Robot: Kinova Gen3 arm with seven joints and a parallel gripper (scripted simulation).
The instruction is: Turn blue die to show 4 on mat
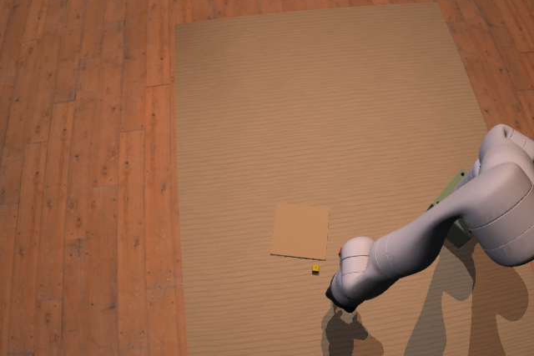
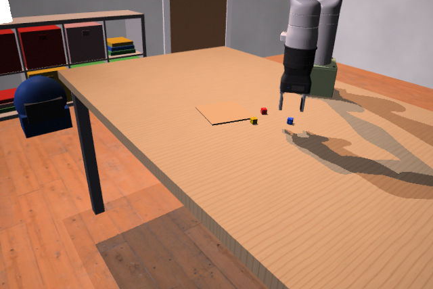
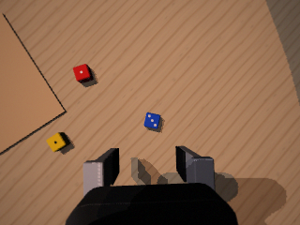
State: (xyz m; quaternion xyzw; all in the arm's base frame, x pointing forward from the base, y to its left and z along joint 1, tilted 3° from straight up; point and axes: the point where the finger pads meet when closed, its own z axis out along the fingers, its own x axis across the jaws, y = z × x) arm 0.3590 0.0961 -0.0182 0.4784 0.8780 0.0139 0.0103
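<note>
Now: hand 30 mm past the blue die, 10 mm to the left of it and 70 mm above it. From my hand the other things lie so: yellow die 40 mm ahead, 90 mm to the right, 70 mm below; tan mat 40 mm ahead, 200 mm to the right, 70 mm below; red die 40 mm behind, 110 mm to the right, 70 mm below.
</note>
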